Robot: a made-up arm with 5 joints.
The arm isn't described. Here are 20 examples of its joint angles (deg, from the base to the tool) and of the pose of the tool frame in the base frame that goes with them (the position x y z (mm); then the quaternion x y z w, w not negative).
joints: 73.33 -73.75 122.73 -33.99 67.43
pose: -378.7 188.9 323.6 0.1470 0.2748 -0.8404 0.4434
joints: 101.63 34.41 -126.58 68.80 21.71
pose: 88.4 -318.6 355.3 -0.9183 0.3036 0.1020 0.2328
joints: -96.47 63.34 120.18 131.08 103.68
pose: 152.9 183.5 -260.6 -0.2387 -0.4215 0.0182 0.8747
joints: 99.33 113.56 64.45 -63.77 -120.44
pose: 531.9 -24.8 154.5 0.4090 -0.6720 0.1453 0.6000
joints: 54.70 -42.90 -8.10 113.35 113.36
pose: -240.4 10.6 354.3 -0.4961 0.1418 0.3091 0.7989
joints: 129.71 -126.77 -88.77 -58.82 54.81
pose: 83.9 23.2 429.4 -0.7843 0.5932 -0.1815 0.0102
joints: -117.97 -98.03 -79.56 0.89 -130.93
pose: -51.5 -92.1 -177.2 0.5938 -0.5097 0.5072 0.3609
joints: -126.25 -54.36 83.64 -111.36 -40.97
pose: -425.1 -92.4 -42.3 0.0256 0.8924 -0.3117 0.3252
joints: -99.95 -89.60 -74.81 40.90 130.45
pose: -132.9 -67.1 -114.4 -0.8839 0.3759 0.2362 0.1473
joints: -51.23 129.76 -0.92 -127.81 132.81
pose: 451.9 172.2 -80.3 -0.1525 0.0943 0.9502 0.2547
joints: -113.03 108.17 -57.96 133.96 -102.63
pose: 409.4 -17.4 -358.8 0.0975 -0.5673 0.1389 0.8058
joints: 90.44 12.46 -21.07 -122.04 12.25
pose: -203.5 -223.5 306.0 0.3673 0.7924 -0.4227 0.2419
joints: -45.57 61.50 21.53 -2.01 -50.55
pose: 168.1 163.7 117.2 -0.4882 0.1396 0.0989 0.8558
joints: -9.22 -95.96 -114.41 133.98 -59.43
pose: -323.9 274.3 -213.7 -0.2124 0.3242 -0.6044 0.6960
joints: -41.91 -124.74 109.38 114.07 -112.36
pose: 30.7 10.4 -194.7 -0.6224 -0.4083 0.6213 0.2447
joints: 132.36 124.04 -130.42 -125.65 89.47
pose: 354.5 -252.3 139.6 0.6428 -0.4186 0.2388 0.5954
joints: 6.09 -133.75 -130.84 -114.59 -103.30
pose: 167.3 447.0 -226.5 0.5952 -0.5510 -0.2383 0.5341
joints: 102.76 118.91 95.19 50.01 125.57
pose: 336.5 -4.9 375.8 -0.8883 0.0268 0.4271 0.1666
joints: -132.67 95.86 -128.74 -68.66 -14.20
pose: 246.9 -113.4 -449.5 0.1480 -0.4387 -0.8673 0.1828
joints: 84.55 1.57 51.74 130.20 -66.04
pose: -158.3 -90.4 295.9 0.5806 -0.4268 0.6667 0.1905
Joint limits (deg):
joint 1: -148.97..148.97
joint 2: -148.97..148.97
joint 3: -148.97..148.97
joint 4: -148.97..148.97
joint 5: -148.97..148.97
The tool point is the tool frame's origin. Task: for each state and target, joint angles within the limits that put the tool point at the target. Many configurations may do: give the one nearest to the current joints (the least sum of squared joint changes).
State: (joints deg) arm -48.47 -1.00 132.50 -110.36 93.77
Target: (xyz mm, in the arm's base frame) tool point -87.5 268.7 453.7
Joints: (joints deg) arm 5.09 28.19 125.11 -101.43 89.89
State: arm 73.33 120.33 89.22 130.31 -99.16
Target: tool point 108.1 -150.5 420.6
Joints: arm 62.15 83.83 68.73 146.69 -113.83
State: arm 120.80 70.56 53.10 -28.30 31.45
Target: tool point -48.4 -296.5 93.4
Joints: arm 96.54 31.02 12.78 -26.60 15.79
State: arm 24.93 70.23 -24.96 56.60 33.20
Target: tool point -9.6 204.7 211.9
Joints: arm 1.83 33.31 -43.87 38.25 27.22
